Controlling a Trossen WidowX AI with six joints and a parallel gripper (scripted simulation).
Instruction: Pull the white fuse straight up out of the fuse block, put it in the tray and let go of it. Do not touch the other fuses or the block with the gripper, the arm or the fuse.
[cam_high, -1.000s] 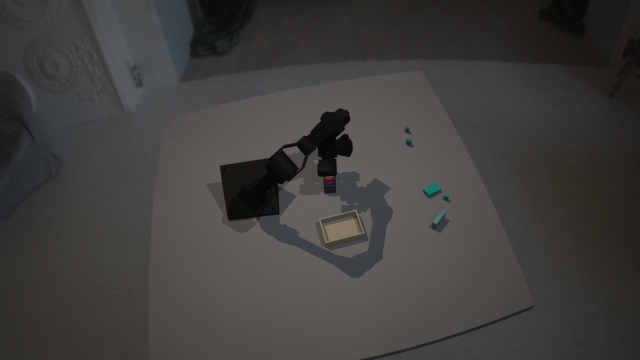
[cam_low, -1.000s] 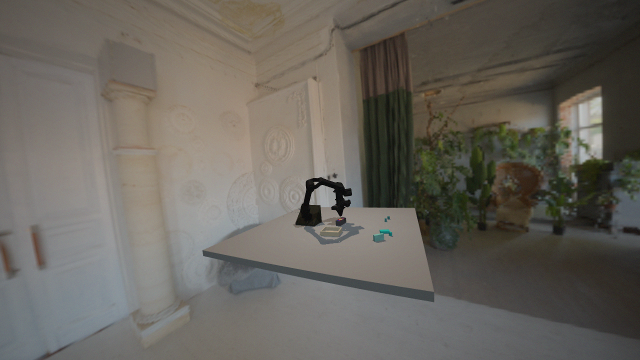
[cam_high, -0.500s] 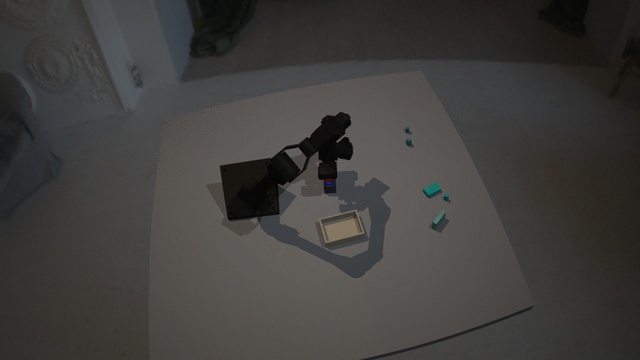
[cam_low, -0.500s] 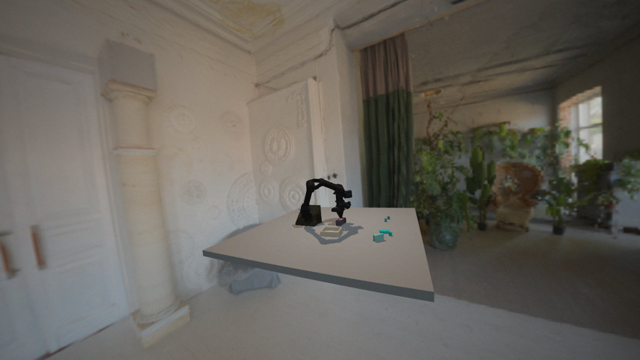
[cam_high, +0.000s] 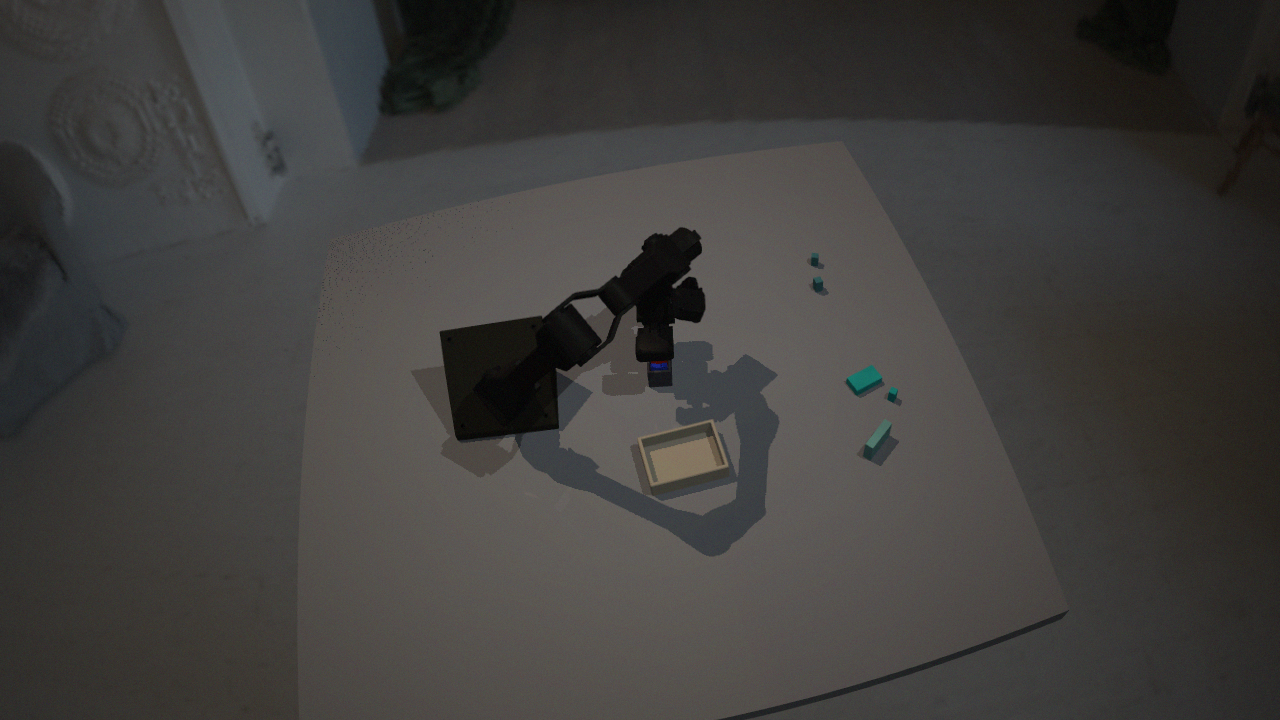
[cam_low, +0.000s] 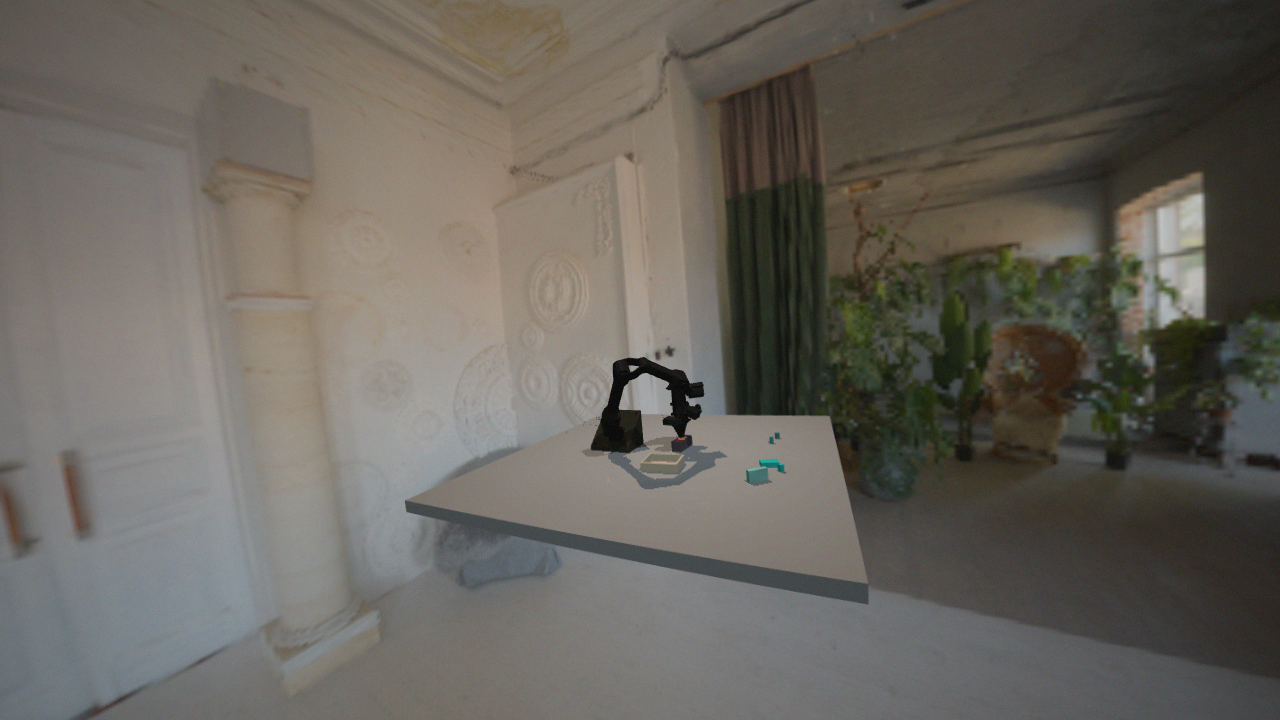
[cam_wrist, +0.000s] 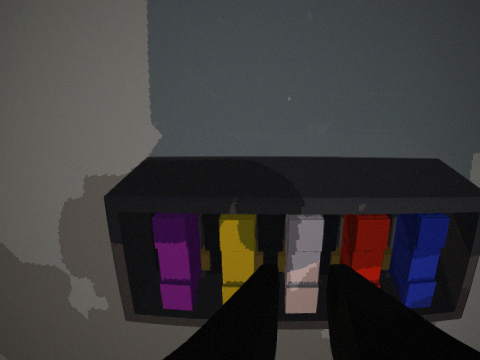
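The white fuse is 20 mm below my gripper tip. The rest, counted from my gripper tip: yellow fuse (20 mm to the left, 20 mm below); purple fuse (30 mm to the left, 20 mm below, 10 mm ahead); red fuse (20 mm to the right, 20 mm below).
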